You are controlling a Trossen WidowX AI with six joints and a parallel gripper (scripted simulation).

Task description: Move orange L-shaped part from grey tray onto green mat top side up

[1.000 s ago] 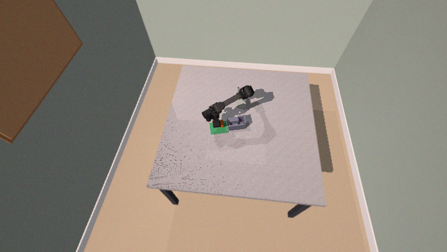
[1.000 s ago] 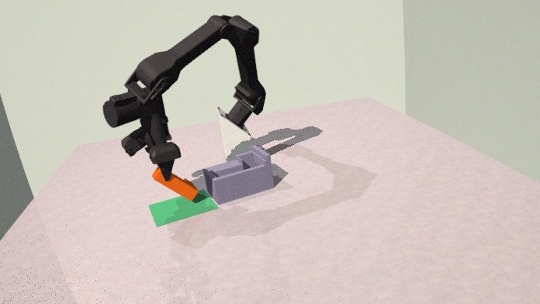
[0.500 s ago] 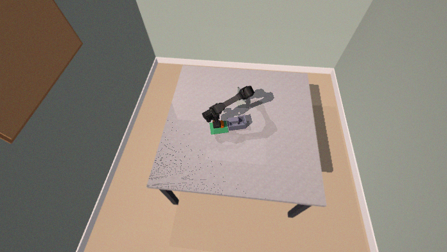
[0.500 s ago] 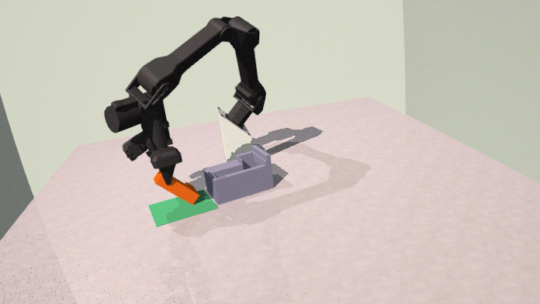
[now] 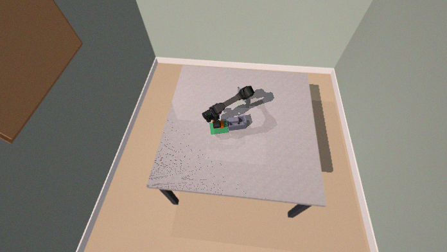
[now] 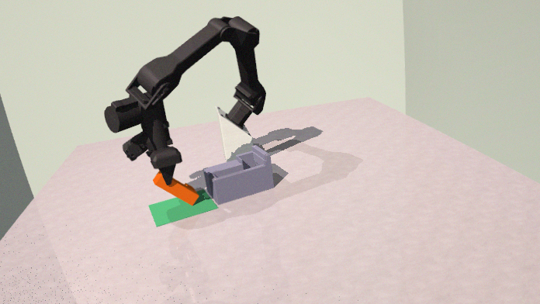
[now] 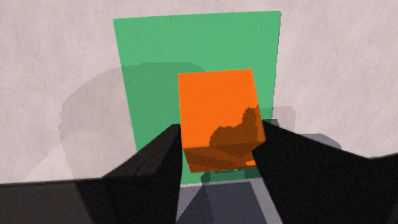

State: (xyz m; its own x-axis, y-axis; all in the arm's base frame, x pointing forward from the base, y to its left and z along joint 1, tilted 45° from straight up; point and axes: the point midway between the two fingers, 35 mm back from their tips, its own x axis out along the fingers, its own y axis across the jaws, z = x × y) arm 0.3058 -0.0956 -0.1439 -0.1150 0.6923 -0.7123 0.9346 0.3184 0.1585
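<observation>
Now: gripper tip 3 cm above the orange L-shaped part, 2 cm to the right of it and 2 cm past it. From my gripper tip the other things lie so: green mat 9 cm below, 2 cm to the left, 1 cm behind.
</observation>
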